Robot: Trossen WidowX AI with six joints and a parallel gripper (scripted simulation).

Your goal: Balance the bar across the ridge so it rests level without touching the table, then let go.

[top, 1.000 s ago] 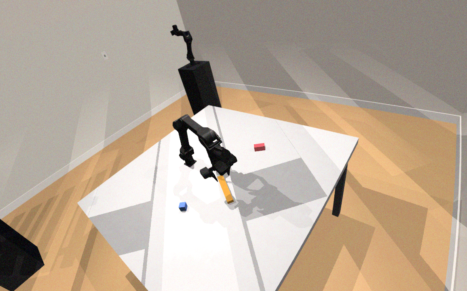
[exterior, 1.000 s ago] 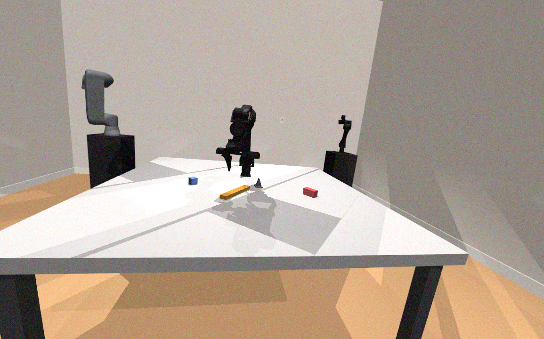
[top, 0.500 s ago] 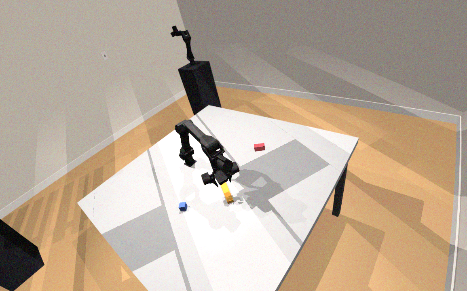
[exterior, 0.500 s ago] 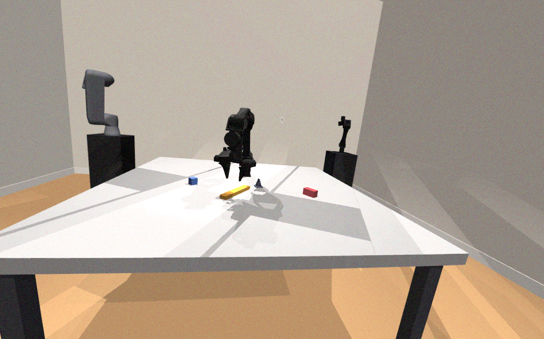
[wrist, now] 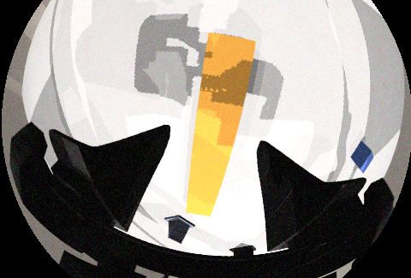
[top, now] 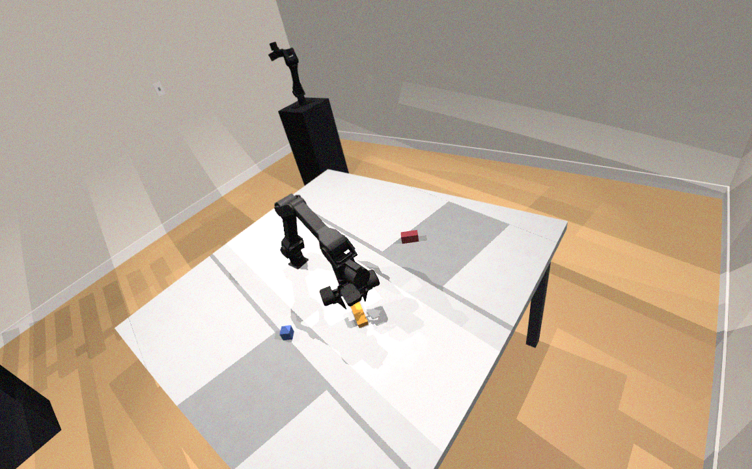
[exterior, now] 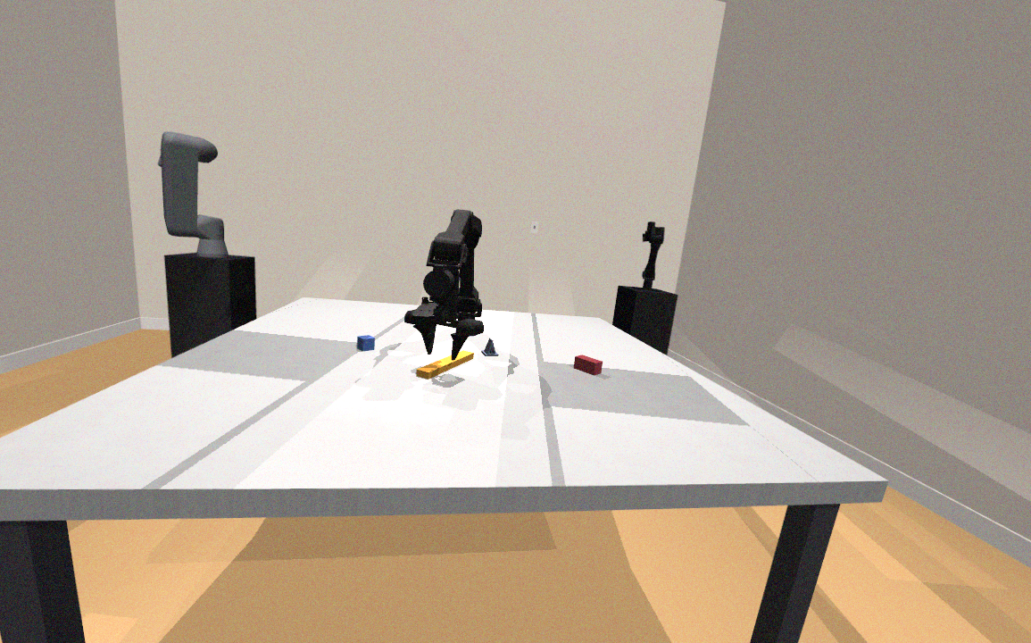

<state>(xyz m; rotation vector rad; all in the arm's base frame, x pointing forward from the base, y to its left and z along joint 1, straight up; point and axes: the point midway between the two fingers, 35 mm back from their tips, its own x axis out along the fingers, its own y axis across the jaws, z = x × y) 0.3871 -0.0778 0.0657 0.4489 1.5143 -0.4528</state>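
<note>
Now: gripper tip 3 cm past the orange bar, 2 cm to the right of it and 2 cm above it. From my gripper tip the other things lie so: small blue cube: 14 cm behind, 20 cm to the right, 1 cm below; red block: 4 cm behind, 38 cm to the left, 1 cm below.
</note>
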